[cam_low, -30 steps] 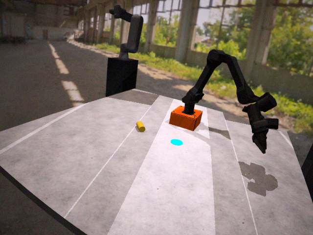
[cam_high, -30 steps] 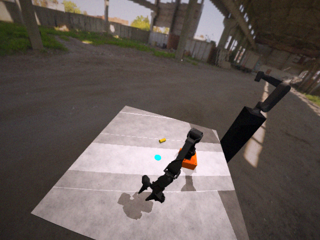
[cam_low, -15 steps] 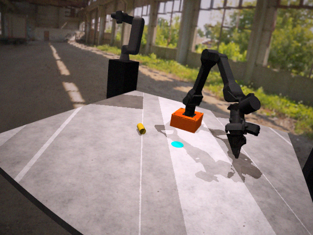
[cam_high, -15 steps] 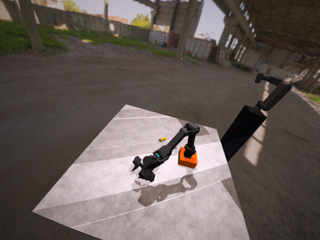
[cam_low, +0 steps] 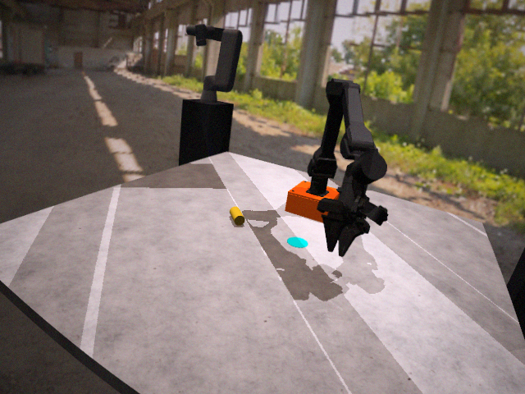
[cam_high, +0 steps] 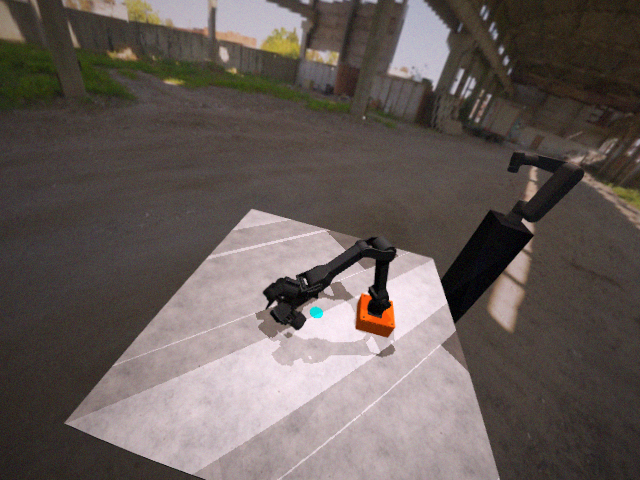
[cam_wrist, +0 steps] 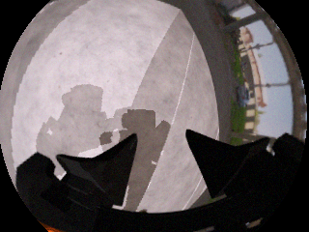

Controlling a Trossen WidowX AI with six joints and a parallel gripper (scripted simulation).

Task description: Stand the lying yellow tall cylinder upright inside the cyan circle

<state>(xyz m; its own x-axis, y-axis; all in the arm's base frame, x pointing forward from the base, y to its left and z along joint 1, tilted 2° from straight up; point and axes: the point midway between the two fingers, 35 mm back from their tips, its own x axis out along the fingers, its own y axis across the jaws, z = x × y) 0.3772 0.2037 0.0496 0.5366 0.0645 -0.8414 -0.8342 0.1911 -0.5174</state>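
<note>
My gripper tip is now 360 mm to the left of the yellow cylinder, 140 mm past it and 80 mm above it. Also, from my gripper tip: cyan circle (150 mm to the right, 150 mm behind, 90 mm below).
</note>
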